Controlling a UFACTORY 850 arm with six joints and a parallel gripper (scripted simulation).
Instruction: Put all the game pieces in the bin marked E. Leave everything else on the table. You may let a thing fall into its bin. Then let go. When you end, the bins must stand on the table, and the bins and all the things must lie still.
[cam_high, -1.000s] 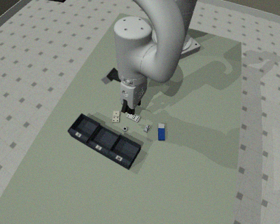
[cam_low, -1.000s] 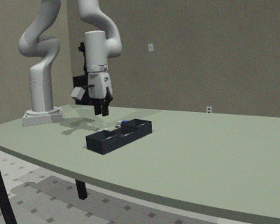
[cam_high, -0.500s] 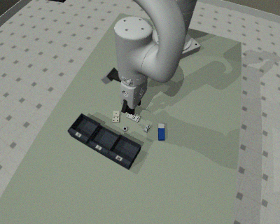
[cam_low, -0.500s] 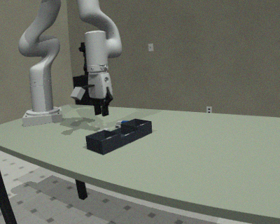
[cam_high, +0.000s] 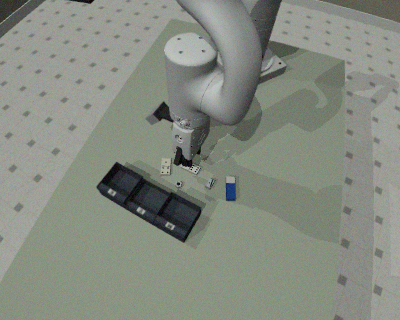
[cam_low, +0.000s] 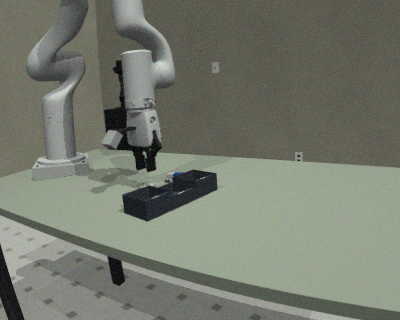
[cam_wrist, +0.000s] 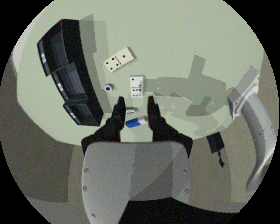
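Right now my hand is 70 mm above the white domino. Round my hand: eraser (20 mm ahead, 120 mm to the left, 70 mm below); then cream domino (20 mm ahead, 60 mm to the right, 70 mm below); then dark ring (60 mm ahead, 10 mm to the right, 70 mm below).
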